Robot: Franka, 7 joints.
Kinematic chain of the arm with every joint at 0, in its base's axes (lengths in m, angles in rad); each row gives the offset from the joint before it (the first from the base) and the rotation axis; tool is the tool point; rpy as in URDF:
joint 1: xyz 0 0 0.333 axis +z
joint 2: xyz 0 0 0 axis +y
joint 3: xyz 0 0 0.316 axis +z
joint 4: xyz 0.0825 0 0 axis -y
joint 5: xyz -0.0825 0 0.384 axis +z
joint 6: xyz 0 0 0 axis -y
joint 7: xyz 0.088 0 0 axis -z
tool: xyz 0 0 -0.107 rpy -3.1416 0 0
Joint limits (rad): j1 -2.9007..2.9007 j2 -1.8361..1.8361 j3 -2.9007..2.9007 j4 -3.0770..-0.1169 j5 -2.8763..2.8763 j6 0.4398..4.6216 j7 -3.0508..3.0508
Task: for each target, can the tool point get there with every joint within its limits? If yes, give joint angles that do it. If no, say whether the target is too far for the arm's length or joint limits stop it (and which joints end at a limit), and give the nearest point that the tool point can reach.
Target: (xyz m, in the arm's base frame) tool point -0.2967 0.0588 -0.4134
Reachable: no: joint limits stop it (at a limit: joint 1, joint 2) | nearest point -0.2948 0.0594 -0.3604 | short by 0.053 m
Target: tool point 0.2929 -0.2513 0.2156
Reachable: yes | joints -0.3441 0.0101 -0.4243 -2.6750 -1.7614 2.6259 2.1396
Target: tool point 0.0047 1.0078 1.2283
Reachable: no: too far | nearest point 0.0030 0.6414 0.9028 | short by 0.490 m
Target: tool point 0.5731 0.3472 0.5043
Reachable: yes | joints 1.5567 1.1866 -1.4519 -1.5167 -1.2494 1.6689 -1.3276
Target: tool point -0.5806 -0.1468 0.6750
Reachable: yes | joints 2.0376 -0.0664 1.2227 -1.7342 -1.2535 2.8920 0.3863
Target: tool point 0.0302 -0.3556 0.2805
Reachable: yes | joints 0.6332 0.5921 -2.0768 -2.8172 -1.5299 2.7328 0.7800
